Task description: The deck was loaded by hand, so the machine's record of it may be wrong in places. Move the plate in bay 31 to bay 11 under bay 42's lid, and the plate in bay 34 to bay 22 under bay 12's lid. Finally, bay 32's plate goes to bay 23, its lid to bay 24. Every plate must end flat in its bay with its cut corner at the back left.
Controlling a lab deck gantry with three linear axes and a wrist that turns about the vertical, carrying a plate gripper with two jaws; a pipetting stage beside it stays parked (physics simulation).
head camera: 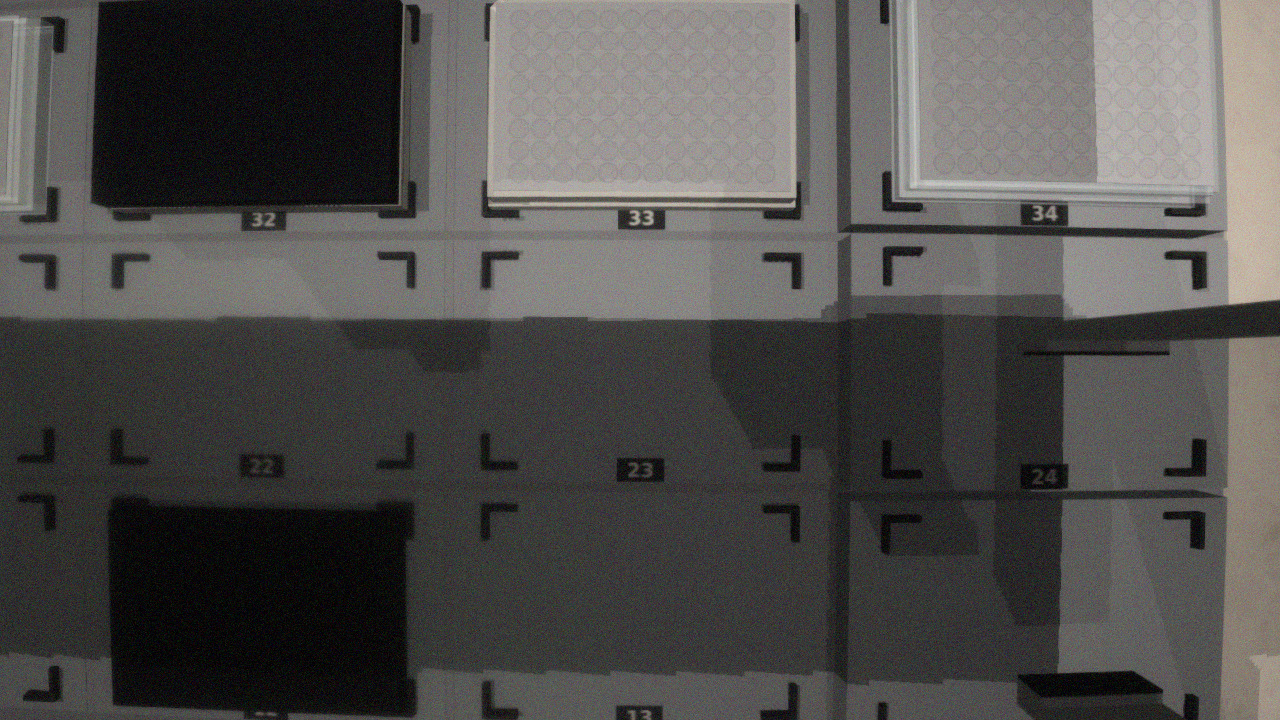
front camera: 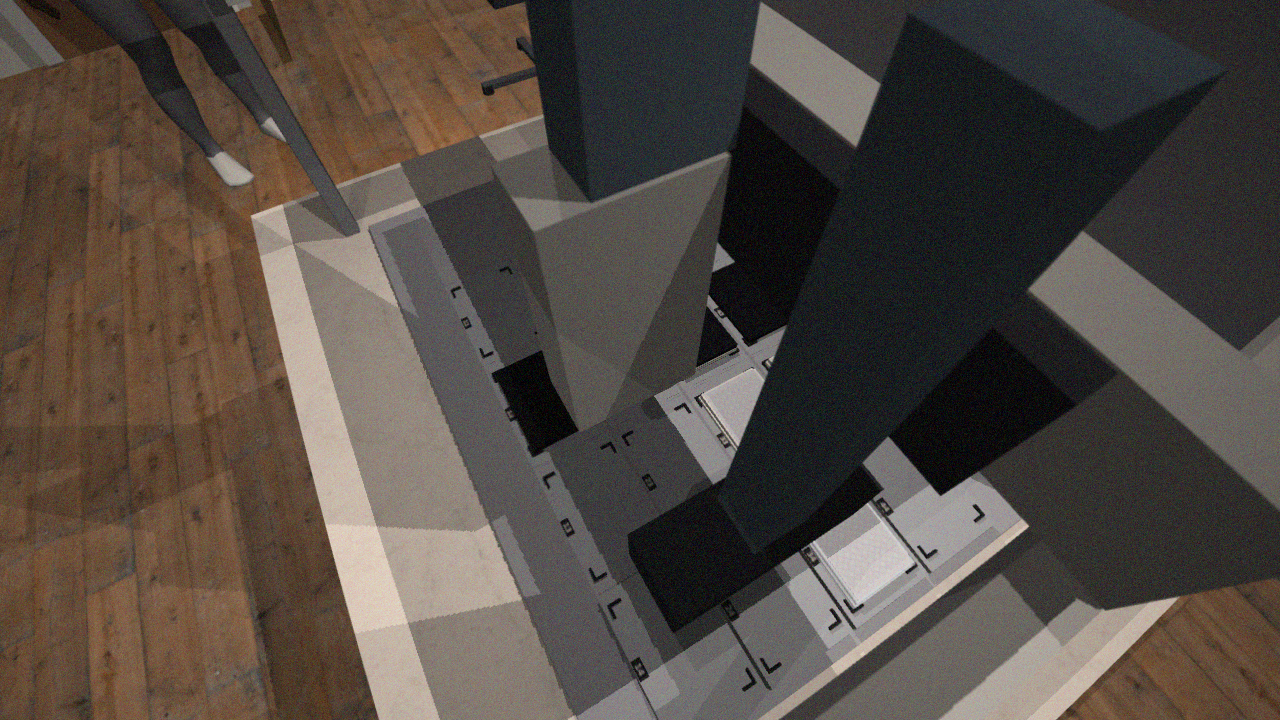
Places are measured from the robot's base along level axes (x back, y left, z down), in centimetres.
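Pixels of known places: gripper, fingertip midpoint: point(head camera: 1079, 515); robot's base, origin of the base link: point(front camera: 453, 291).
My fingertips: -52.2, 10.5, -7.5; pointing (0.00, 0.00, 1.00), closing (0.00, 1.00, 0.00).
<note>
Ahead of a thing's pixels: the offset from my fingertips to its top centre, as dx, dy, dz. "*": to the spot under its first point.
My gripper point(head camera: 1092, 514) is high over bays 24 and 14 in the head view, jaws apart, with deck showing between them. In the front view its black body hides the jaws. Bay 34's plate {-3.4, +15.2, +4.6} point(head camera: 1011, 98) point(front camera: 863, 559) has a clear cover. Bay 32's plate is beneath a black lid {+29.4, +15.2, +5.8} point(head camera: 250, 102). A black lid {+29.4, -6.2, +6.7} point(head camera: 259, 608) point(front camera: 535, 402) lies in bay 12. Part of bay 31's plate {* +40.0, +14.8, +6.1} point(head camera: 7, 116) shows at the head view's left edge. Bays 22, 23 and 24 hold nothing. Bays 11 and 42 do not show in the head view. Cut corners cannot be made out.
A pale plate {+13.0, +15.2, +6.1} point(head camera: 640, 98) point(front camera: 735, 404) stands in bay 33, beside bays 32 and 34. The large grey housing point(front camera: 626, 268) with a blue-grey column point(front camera: 653, 89) stands over the deck and hides part of it. A second dark column point(front camera: 895, 268) rises from the gripper body.
</note>
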